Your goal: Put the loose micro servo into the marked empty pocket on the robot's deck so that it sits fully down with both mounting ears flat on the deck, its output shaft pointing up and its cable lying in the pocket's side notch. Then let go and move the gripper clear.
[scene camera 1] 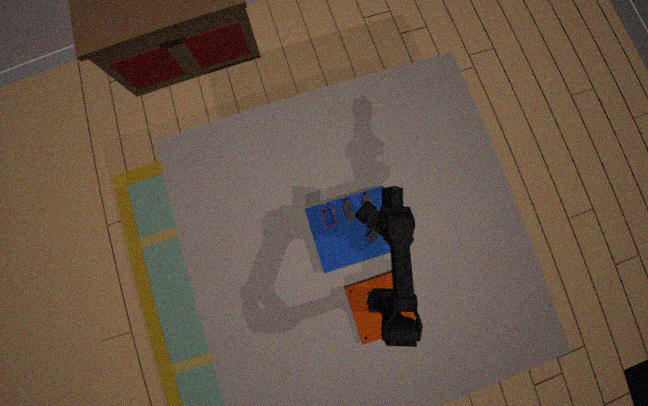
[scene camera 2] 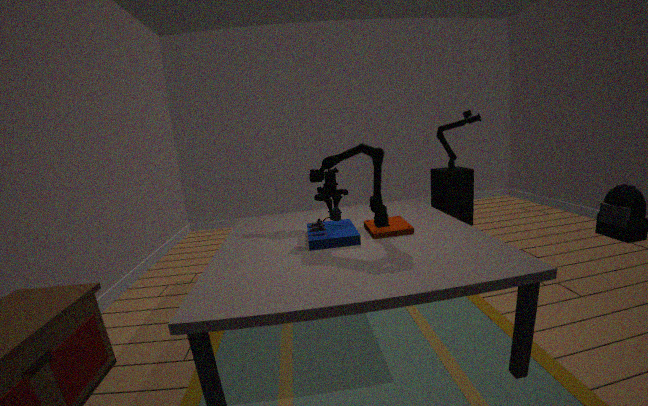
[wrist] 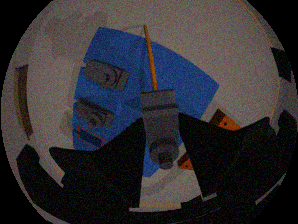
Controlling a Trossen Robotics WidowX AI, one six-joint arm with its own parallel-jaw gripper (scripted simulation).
In view: the gripper point(wrist: 160, 119) and a blue deck point(wrist: 194, 88).
